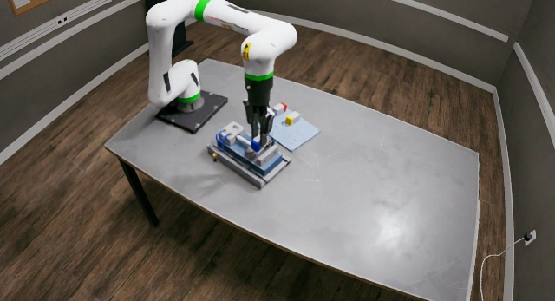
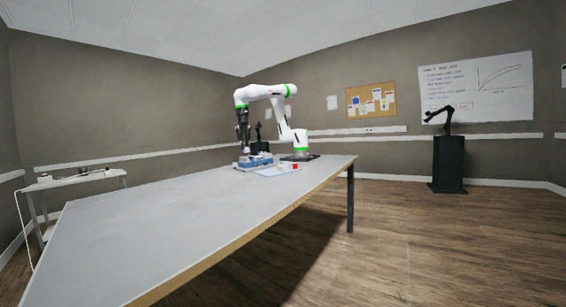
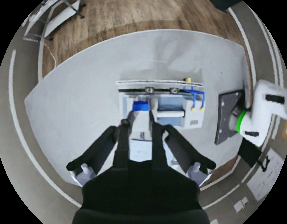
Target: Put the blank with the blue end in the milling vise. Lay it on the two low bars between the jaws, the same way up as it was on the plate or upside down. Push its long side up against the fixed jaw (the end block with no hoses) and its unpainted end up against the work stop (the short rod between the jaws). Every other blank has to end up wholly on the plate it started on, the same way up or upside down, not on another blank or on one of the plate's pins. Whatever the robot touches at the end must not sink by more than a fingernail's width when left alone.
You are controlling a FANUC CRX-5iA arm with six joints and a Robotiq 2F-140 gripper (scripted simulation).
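Now: hand 3 cm short of the plain end block, 1 cm to the right of it and 10 cm above it. The rest, counted from my hand: yellow-ended blank (2 cm ahead, 31 cm to the left, 15 cm below); red-ended blank (6 cm behind, 35 cm to the left, 15 cm below); light blue plate (1 cm ahead, 27 cm to the left, 17 cm below).
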